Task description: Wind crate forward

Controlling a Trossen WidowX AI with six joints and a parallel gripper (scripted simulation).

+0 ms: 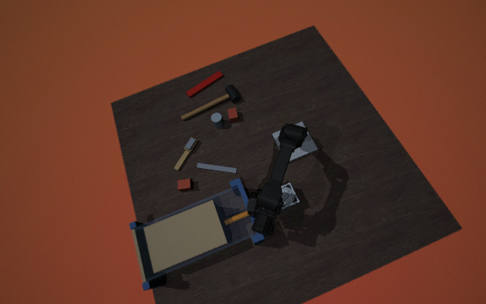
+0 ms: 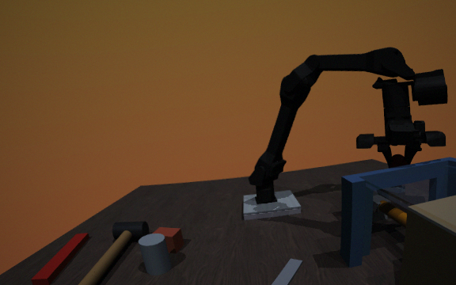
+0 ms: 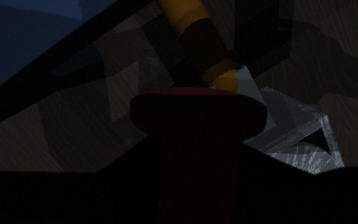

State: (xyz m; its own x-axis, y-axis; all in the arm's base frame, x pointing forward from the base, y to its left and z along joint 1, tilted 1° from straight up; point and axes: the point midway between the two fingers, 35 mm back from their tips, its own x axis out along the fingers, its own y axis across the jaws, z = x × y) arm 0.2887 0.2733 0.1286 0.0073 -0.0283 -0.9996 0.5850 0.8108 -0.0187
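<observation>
Now: gripper tip 40 mm past the winch handle, 10 mm to the left of it and 10 mm above it. Also, from my gripper tip: red knob (20 mm above); then blue steel frame (60 mm ahead, 40 mm to the right, 10 mm below); then winch (110 mm behind, 40 mm to the right, 90 mm below).
</observation>
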